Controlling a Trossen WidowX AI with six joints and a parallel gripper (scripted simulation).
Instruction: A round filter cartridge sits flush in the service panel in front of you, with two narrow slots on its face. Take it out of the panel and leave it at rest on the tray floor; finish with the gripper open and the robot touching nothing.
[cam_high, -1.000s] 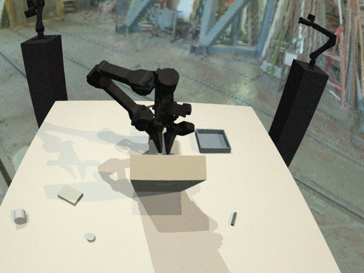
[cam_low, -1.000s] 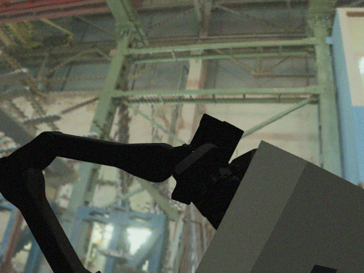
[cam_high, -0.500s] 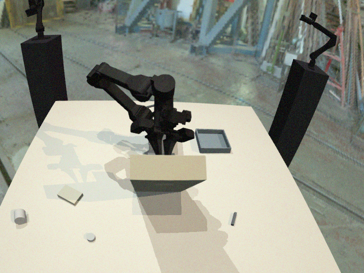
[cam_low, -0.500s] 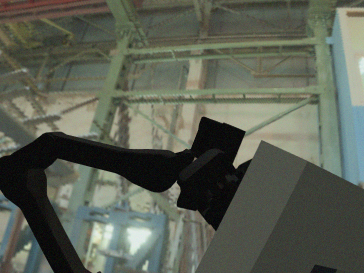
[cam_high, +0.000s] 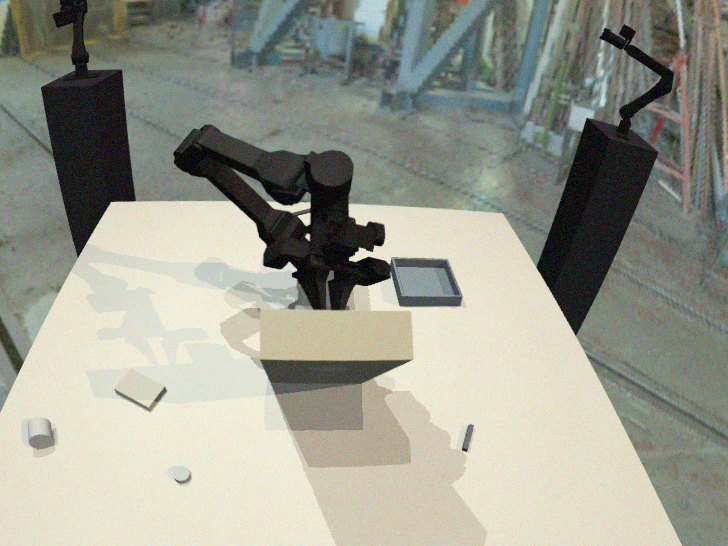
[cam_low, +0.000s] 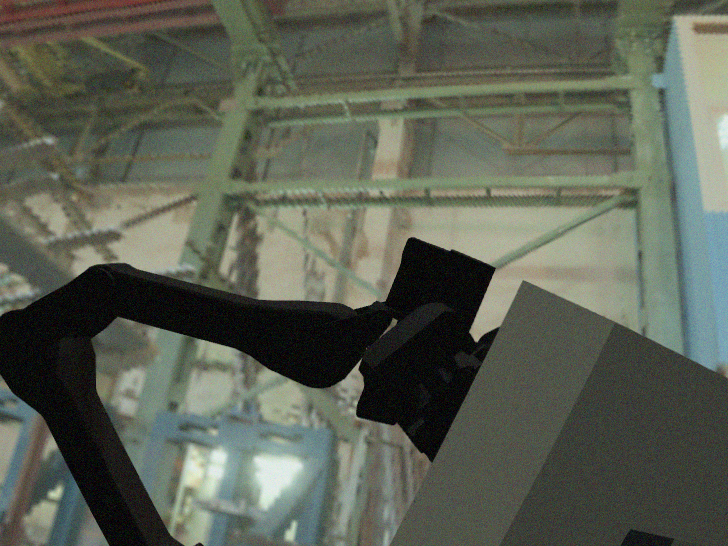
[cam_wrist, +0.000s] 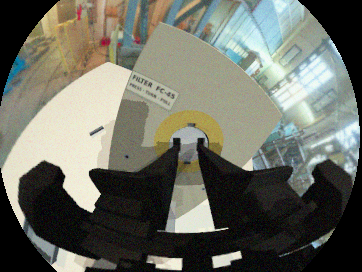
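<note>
Right now the round filter cartridge is 20 mm ahead of my gripper tip and 10 mm below it. The rest, counted from my gripper tip: flat beige block (20 mm behind, 360 mm to the right, 270 mm below); small disc (140 mm ahead, 230 mm to the right, 270 mm below); dark bar (10 mm behind, 280 mm to the left, 270 mm below).
</note>
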